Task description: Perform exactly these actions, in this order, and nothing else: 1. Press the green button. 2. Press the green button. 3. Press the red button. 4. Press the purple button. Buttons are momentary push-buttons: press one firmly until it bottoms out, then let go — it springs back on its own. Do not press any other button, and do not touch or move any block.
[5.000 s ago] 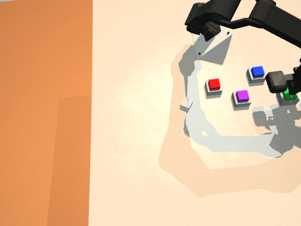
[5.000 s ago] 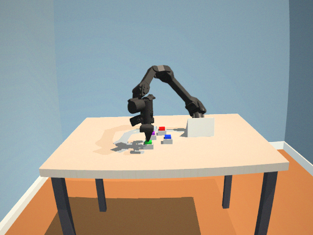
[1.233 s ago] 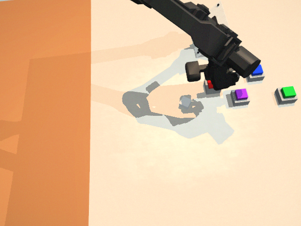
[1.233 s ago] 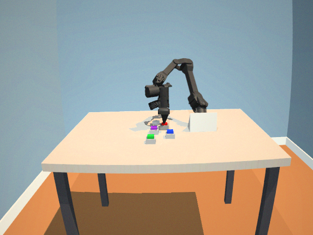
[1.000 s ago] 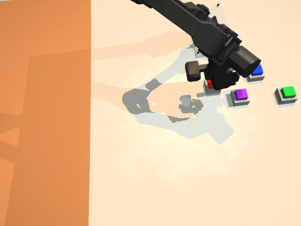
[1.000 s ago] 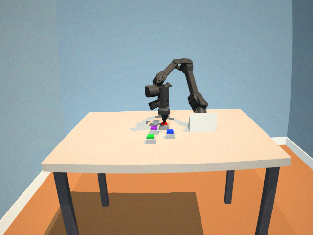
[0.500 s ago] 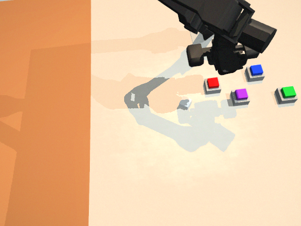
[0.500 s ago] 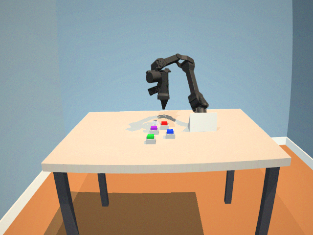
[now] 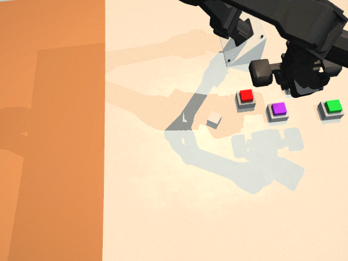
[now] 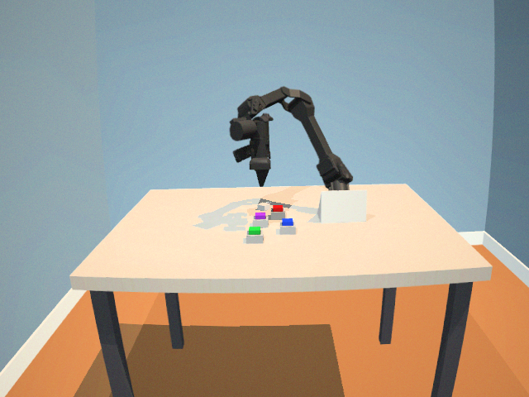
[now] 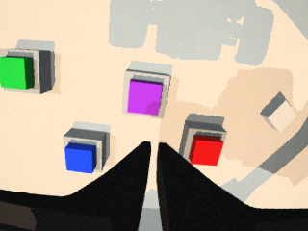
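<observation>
Now: gripper tip 90 mm above the purple button, 10 mm to the right of it and 10 mm short of it. Round my gripper tip: blue button 90 mm below, 80 mm to the left, 80 mm behind; green button 150 mm to the left, 90 mm below, 20 mm ahead; red button 90 mm below, 70 mm to the right, 50 mm behind.
</observation>
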